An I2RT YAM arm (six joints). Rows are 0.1 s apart.
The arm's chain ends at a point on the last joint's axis. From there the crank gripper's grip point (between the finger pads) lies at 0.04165 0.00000 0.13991 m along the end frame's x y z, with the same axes.
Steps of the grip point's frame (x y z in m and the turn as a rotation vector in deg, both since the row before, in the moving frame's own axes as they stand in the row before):
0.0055, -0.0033, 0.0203, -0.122, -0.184, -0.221
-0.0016, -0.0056, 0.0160, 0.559, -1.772, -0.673
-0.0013, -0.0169, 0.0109, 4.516, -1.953, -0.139
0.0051, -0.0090, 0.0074, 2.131, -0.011, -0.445
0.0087, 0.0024, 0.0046, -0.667, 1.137, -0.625
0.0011, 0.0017, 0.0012, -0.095, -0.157, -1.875
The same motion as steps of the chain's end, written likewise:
0.0059, -0.0034, 0.0202, -0.122, -0.184, -0.221
0.0028, -0.0038, 0.0148, 0.559, -1.772, -0.673
0.0035, -0.0057, 0.0100, 4.516, -1.953, -0.139
0.0051, -0.0035, 0.0075, 2.131, -0.011, -0.445
0.0059, 0.0012, 0.0055, -0.667, 1.137, -0.625
0.0015, 0.0028, 0.0011, -0.095, -0.157, -1.875

